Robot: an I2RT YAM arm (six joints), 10 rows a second.
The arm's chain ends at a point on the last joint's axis. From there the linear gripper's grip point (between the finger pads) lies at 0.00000 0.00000 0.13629 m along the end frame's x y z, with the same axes.
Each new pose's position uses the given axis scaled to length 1; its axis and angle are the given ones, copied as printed.
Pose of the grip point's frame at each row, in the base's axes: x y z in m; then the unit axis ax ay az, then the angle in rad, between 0 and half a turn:
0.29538 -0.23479 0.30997 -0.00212 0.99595 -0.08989 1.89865
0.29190 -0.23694 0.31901 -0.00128 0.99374 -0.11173 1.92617
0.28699 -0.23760 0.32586 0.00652 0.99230 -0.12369 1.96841
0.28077 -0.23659 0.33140 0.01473 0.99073 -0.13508 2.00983
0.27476 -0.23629 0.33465 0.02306 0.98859 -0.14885 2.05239
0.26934 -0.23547 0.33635 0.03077 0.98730 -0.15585 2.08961
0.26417 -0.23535 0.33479 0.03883 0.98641 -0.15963 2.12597
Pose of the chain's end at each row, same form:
0.16684 -0.21893 0.35240 -0.00212 0.99595 -0.08989 1.89865
0.16490 -0.21671 0.36414 -0.00128 0.99374 -0.11173 1.92617
0.16245 -0.21358 0.37574 0.00652 0.99230 -0.12369 1.96841
0.15894 -0.20878 0.38579 0.01473 0.99073 -0.13508 2.00983
0.15603 -0.20416 0.39336 0.02306 0.98859 -0.14885 2.05239
0.15347 -0.20046 0.39898 0.03077 0.98730 -0.15585 2.08961
0.15121 -0.19808 0.40132 0.03883 0.98641 -0.15963 2.12597

